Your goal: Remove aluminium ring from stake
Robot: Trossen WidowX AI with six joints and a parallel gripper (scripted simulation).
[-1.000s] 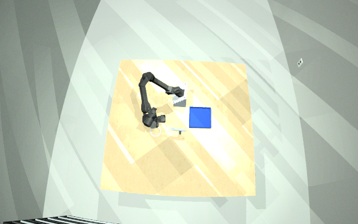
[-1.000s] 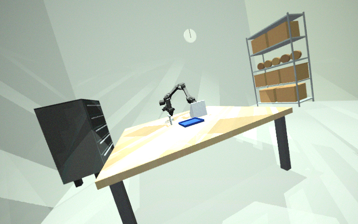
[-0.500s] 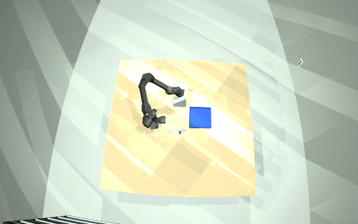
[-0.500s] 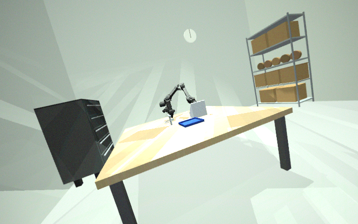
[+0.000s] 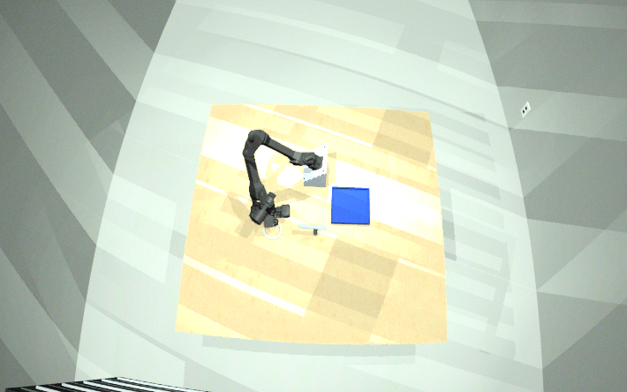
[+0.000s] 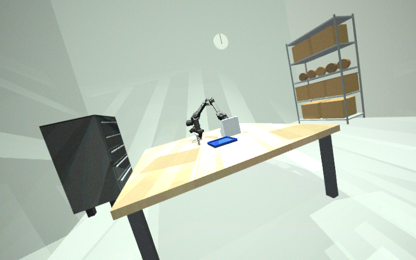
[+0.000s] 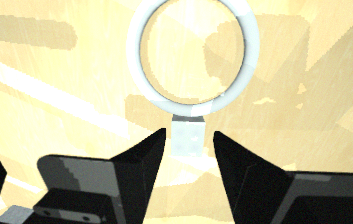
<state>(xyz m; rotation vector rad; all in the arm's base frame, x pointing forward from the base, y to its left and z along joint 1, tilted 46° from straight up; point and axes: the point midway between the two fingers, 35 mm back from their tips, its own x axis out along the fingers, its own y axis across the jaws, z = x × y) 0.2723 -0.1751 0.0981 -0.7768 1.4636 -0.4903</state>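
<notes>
Right now my gripper tip is 5 cm short of the aluminium ring and 1 cm to the right of it. From my gripper tip the other things lie so: blue tray (12 cm behind, 38 cm to the left, 1 cm below).
</notes>
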